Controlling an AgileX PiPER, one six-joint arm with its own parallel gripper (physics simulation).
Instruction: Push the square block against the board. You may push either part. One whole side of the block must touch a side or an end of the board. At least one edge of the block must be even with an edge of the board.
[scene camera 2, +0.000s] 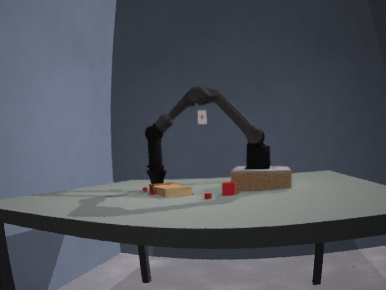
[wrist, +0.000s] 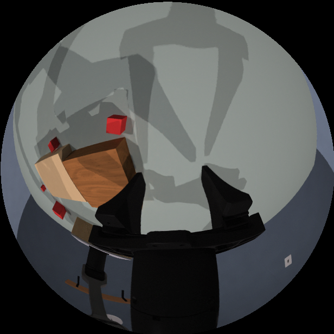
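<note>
The dark brown square block (scene camera 2: 161, 185) (wrist: 100, 172) lies flat on the table, beside the pale wooden board (scene camera 2: 175, 191) (wrist: 59, 175). In the wrist view one side of the block lies along a long side of the board, with no clear gap visible. At the upper end the board reaches slightly past the block's corner; at the lower end I cannot tell whether their edges are even. My gripper (scene camera 2: 157, 181) (wrist: 172, 175) is open and empty, pointing down, on the block's side away from the board. In the wrist view the left finger overlaps the block's lower right corner.
A red cube (scene camera 2: 229, 188) (wrist: 59, 210) stands near the arm's wooden base (scene camera 2: 261, 180) (wrist: 82, 230). A small red cube (scene camera 2: 208, 196) (wrist: 43, 188) lies beyond the board. Another red cube (wrist: 116, 125) lies close to the block, and one more (wrist: 53, 144) is at the board's upper end.
</note>
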